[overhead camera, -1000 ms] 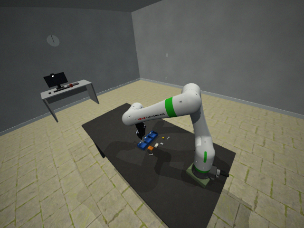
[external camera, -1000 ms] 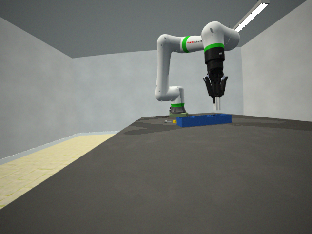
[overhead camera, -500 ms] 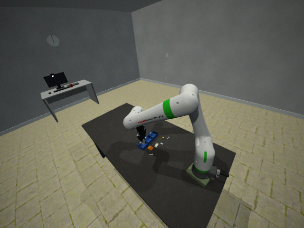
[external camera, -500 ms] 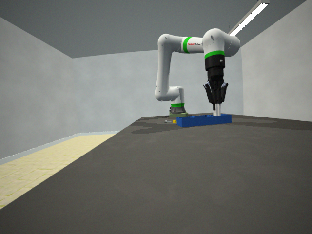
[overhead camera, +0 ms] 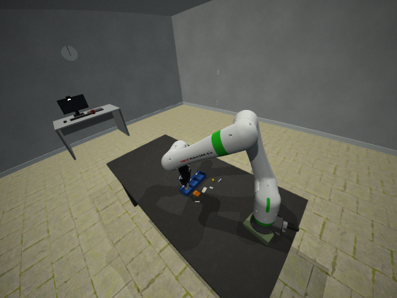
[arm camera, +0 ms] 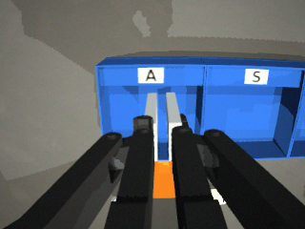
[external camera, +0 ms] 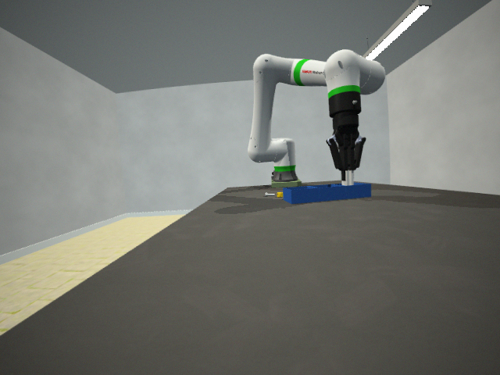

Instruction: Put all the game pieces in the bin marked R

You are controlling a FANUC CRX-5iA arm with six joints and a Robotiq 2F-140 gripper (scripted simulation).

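Now: hand 180 mm to the left of the yellow die, 130 mm past it and 40 mm above it. Round my hand: white domino: 120 mm behind, 60 mm to the right, 40 mm below; then orange tile: 80 mm behind, 40 mm below; then blue bin: 80 mm to the right, 30 mm below, 10 mm behind.
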